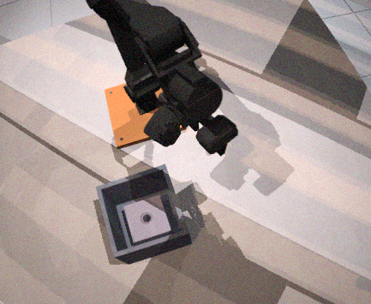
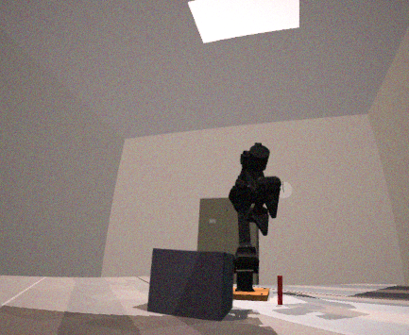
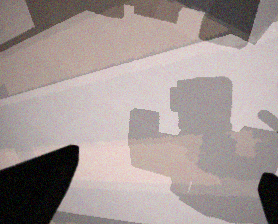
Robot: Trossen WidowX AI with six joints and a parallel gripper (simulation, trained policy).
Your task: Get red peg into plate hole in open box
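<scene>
Right now the red peg is 90 mm behind my gripper tip, 40 mm to the left of it and 170 mm below it. Round my gripper tip: pale plate 50 mm ahead, 180 mm to the right, 160 mm below.
</scene>
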